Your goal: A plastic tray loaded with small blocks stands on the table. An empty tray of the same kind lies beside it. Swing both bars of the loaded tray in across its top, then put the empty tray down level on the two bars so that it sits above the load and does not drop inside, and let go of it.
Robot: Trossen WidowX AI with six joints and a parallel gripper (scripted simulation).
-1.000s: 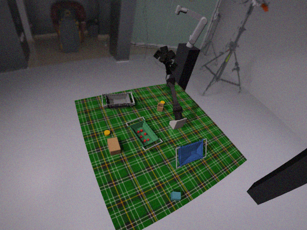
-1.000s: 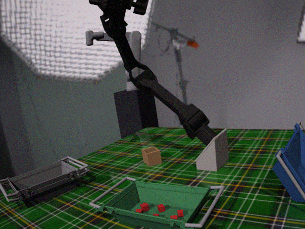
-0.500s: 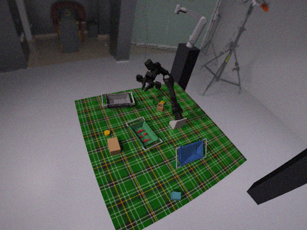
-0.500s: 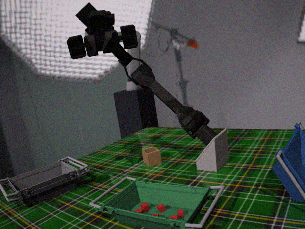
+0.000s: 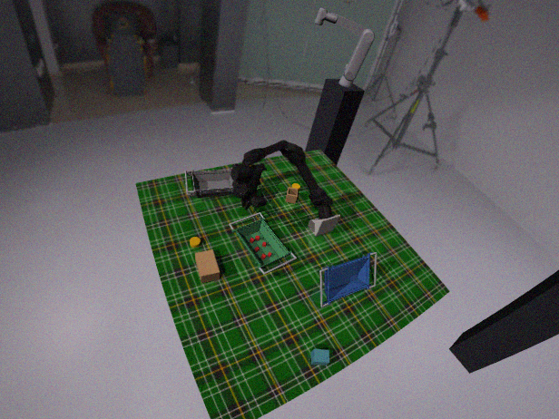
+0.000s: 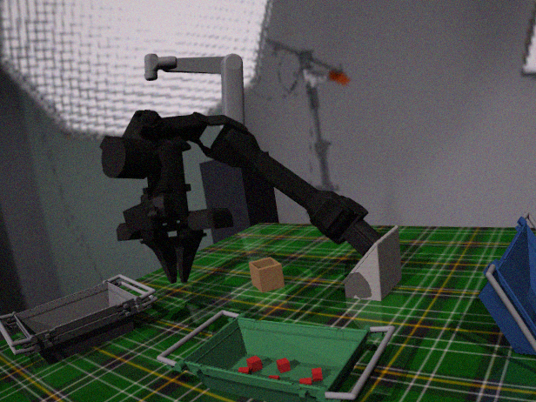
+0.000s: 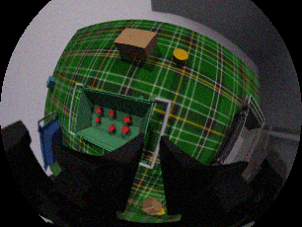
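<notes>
Now: gripper tip 27 cm past the blue tray, 49 cm to the right of it and 9 cm above it. Also, from my gripper tip: teal cube 3 cm ahead, 69 cm to the left, 14 cm below; brown box 37 cm behind, 10 cm to the right, 15 cm below; tan block 24 cm ahead, 14 cm to the left, 14 cm below.
</notes>
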